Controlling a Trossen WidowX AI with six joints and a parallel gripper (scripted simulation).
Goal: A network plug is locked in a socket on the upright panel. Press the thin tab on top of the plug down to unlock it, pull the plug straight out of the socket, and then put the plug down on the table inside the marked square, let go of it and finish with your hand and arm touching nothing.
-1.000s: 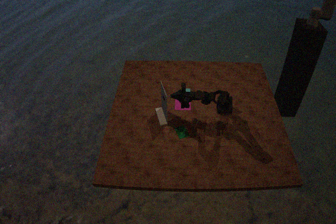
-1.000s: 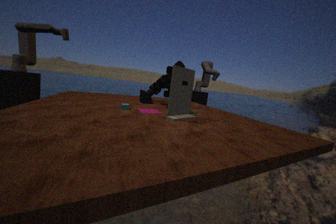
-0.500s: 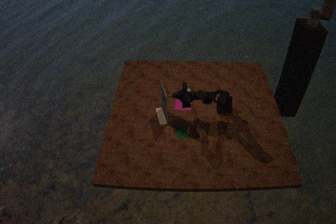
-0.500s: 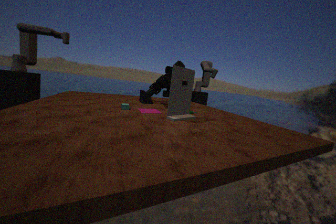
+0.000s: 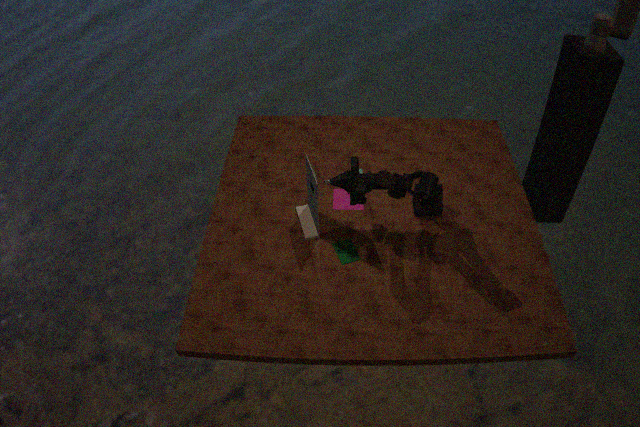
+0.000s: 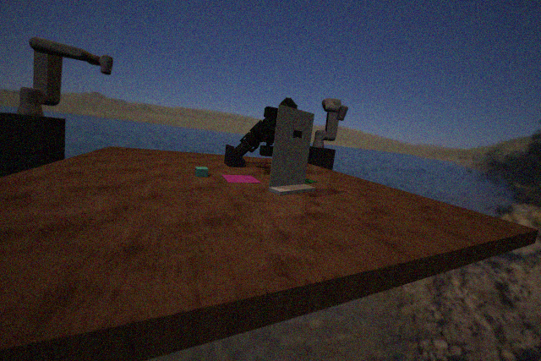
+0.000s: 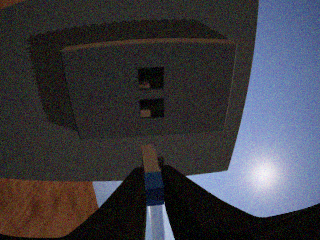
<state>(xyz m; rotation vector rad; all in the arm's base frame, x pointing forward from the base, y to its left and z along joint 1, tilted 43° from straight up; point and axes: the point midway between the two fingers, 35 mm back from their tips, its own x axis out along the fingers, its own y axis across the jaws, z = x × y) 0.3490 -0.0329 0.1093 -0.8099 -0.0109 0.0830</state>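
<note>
Right now my gripper tip is 180 mm above the magenta square, 100 mm to the left of it and 70 mm past it. The rest, counted from my gripper tip: grey upright panel: 70 mm below, 70 mm ahead, 30 mm to the left; then network plug: right at my gripper tip; then green flat patch: 180 mm below, 170 mm to the left, 70 mm behind.
</note>
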